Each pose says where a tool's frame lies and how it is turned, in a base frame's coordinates. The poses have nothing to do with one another.
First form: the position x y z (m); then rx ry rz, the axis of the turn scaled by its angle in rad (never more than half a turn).
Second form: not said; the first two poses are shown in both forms.
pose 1, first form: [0.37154, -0.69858, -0.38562, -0.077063, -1.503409, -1.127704]
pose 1, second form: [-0.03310, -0.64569, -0.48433, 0.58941, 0.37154, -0.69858, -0.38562]
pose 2, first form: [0.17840, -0.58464, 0.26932, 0.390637, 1.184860, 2.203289]
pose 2, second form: [0.14717, 0.44639, 0.83007, 0.30010, 0.17840, -0.58464, 0.26932]
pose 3, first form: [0.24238, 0.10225, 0.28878, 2.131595, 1.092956, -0.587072]
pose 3, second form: [0.81548, 0.41813, -0.22459, 0.33124, 0.24238, 0.10225, 0.28878]
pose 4, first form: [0.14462, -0.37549, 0.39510, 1.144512, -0.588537, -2.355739]
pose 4, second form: [0.41527, -0.21354, -0.85475, 0.22663, 0.14462, -0.37549, 0.39510]
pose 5, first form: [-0.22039, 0.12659, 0.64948, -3.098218, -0.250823, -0.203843]
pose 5, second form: [-0.99451, -0.08051, -0.06543, 0.01328, -0.22039, 0.12659, 0.64948]
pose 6, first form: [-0.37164, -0.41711, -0.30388, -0.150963, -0.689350, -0.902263]
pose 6, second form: [-0.07142, -0.32614, -0.42687, 0.84043, -0.37164, -0.41711, -0.30388]
